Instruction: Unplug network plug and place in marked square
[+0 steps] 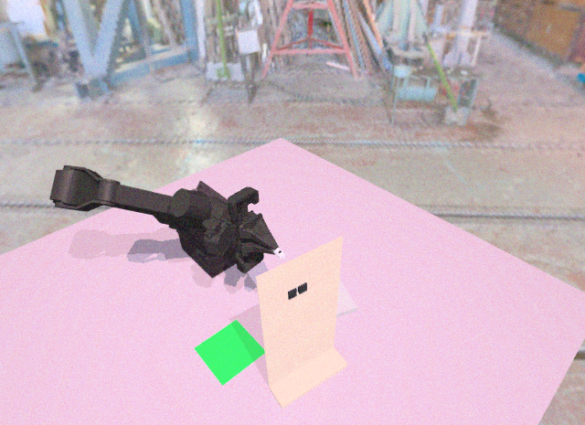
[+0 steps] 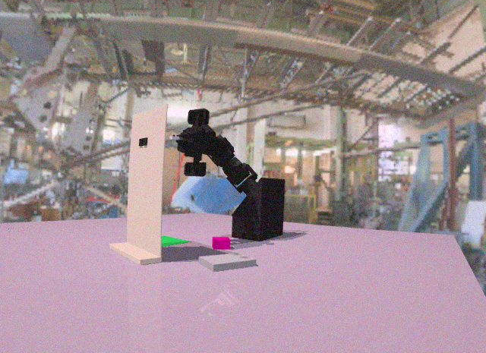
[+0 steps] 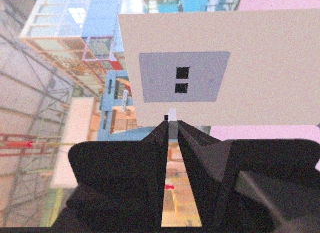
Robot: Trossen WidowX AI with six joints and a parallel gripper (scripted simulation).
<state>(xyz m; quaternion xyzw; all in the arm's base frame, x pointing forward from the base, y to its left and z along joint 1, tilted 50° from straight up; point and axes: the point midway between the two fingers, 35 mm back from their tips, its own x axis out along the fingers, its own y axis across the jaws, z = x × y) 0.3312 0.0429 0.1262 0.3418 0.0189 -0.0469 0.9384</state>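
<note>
The green marked square is 70 mm behind my gripper tip, 100 mm to the right of it and 290 mm below it. Round my gripper tip: flat grey plate (20 mm ahead, 180 mm to the left, 280 mm below); pale grey plug (right at my gripper tip); upright panel (90 mm ahead, 30 mm to the right, 130 mm below).
</note>
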